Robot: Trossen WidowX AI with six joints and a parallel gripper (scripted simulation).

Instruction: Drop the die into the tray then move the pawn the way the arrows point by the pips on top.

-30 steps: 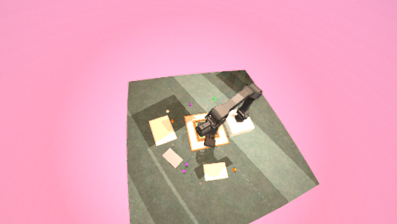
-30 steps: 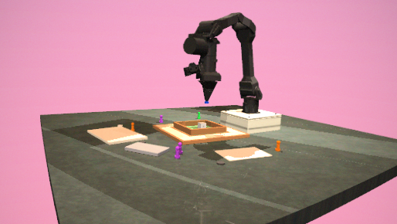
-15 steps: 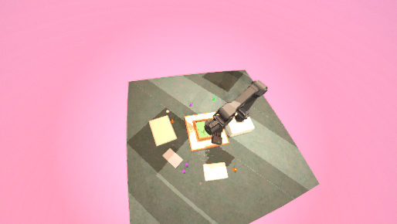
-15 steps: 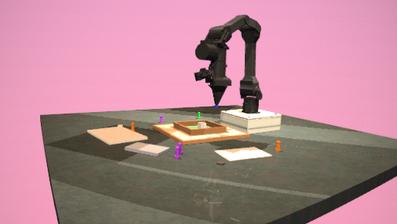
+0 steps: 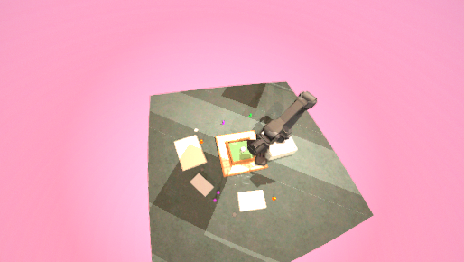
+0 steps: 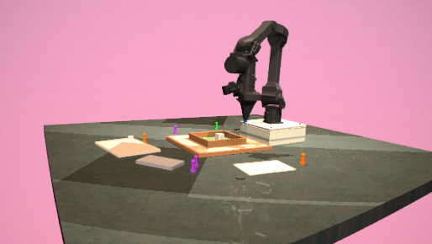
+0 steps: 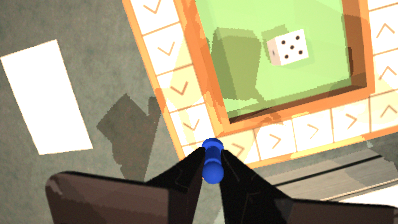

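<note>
Now: the white die 60 mm ahead of my gripper tip, 80 mm to the right of it and 80 mm below it. Also, from my gripper tip: small slab 330 mm ahead, 110 mm to the left, 100 mm below; blue pawn 10 mm above; dice tray 70 mm ahead, 80 mm to the right, 100 mm below.
</note>
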